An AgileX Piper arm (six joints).
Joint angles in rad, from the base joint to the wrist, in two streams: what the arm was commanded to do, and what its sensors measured. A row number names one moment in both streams.
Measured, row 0:
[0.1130 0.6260 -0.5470 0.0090 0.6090 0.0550]
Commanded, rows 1 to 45:
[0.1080 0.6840 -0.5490 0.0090 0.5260 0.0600]
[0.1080 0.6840 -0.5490 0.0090 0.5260 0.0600]
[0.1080 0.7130 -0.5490 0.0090 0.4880 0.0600]
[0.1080 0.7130 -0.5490 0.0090 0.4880 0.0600]
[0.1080 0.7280 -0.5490 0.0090 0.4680 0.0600]
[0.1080 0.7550 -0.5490 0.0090 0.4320 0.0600]
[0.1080 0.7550 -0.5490 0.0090 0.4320 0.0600]
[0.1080 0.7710 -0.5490 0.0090 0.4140 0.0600]
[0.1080 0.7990 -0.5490 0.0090 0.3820 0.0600]
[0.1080 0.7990 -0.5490 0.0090 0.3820 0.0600]
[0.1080 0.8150 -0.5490 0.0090 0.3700 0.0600]
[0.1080 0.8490 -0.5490 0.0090 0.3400 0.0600]
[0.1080 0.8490 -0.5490 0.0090 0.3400 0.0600]
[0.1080 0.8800 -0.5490 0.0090 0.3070 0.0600]
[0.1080 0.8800 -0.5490 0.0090 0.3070 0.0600]
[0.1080 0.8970 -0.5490 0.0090 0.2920 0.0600]
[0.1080 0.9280 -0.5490 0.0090 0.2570 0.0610]
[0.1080 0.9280 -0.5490 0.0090 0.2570 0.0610]
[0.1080 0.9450 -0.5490 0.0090 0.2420 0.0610]
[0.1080 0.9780 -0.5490 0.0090 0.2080 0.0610]
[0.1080 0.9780 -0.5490 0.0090 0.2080 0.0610]
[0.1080 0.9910 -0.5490 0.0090 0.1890 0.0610]
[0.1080 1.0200 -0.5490 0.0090 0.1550 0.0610]
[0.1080 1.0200 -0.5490 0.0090 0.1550 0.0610]
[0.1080 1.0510 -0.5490 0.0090 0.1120 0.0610]
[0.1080 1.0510 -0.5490 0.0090 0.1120 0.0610]
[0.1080 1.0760 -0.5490 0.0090 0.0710 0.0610]
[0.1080 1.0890 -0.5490 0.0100 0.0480 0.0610]
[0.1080 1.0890 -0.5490 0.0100 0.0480 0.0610]
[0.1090 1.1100 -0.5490 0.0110 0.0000 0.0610]
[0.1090 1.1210 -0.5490 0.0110 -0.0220 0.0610]
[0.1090 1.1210 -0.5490 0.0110 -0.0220 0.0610]
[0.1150 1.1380 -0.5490 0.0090 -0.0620 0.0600]
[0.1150 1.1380 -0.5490 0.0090 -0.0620 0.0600]
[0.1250 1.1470 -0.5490 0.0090 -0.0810 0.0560]
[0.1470 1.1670 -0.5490 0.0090 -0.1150 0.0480]
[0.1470 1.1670 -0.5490 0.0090 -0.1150 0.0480]
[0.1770 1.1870 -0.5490 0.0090 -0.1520 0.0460]
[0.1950 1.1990 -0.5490 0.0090 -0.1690 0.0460]
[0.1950 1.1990 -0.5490 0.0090 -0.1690 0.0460]
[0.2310 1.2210 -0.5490 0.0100 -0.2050 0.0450]
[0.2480 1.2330 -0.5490 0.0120 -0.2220 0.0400]
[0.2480 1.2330 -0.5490 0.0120 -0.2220 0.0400]
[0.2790 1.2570 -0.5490 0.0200 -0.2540 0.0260]
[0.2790 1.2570 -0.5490 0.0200 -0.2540 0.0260]
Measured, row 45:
[0.2410 1.2330 -0.5470 0.0110 -0.1960 0.0490]
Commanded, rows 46 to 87:
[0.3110 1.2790 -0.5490 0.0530 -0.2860 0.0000]
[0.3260 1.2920 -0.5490 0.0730 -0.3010 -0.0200]
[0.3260 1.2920 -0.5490 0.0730 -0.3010 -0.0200]
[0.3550 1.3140 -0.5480 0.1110 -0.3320 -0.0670]
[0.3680 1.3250 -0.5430 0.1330 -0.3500 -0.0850]
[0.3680 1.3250 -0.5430 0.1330 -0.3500 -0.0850]
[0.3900 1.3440 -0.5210 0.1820 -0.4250 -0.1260]
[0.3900 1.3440 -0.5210 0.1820 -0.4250 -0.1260]
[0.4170 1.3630 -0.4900 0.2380 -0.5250 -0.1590]
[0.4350 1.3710 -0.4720 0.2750 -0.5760 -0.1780]
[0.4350 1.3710 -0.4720 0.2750 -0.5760 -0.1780]
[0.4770 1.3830 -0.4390 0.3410 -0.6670 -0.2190]
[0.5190 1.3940 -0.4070 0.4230 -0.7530 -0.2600]
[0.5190 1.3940 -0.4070 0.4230 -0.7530 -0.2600]
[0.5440 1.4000 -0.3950 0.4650 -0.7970 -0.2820]
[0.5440 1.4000 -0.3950 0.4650 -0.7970 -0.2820]
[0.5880 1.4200 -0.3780 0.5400 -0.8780 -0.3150]
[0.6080 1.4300 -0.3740 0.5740 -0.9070 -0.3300]
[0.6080 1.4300 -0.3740 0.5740 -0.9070 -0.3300]
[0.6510 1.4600 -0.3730 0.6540 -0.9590 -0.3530]
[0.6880 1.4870 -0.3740 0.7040 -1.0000 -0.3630]
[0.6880 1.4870 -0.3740 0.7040 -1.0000 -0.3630]
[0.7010 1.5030 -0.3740 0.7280 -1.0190 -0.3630]
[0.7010 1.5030 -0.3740 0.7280 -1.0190 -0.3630]
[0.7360 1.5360 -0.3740 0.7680 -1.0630 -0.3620]
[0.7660 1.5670 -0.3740 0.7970 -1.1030 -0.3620]
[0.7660 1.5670 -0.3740 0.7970 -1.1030 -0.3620]
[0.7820 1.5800 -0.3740 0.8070 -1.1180 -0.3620]
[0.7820 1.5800 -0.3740 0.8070 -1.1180 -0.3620]
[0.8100 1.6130 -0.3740 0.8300 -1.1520 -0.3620]
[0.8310 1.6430 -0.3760 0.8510 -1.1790 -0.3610]
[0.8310 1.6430 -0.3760 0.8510 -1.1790 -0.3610]
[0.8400 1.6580 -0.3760 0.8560 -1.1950 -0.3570]
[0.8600 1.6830 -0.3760 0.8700 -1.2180 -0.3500]
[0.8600 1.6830 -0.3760 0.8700 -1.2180 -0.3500]
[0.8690 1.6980 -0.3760 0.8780 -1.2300 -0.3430]
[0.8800 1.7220 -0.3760 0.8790 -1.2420 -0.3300]
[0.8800 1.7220 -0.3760 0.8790 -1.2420 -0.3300]
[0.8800 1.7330 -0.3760 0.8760 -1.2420 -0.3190]
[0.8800 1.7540 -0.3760 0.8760 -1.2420 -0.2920]
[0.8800 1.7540 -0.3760 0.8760 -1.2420 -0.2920]
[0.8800 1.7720 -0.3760 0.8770 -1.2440 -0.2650]
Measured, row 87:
[0.8740 1.7530 -0.3750 0.8740 -1.2010 -0.3050]
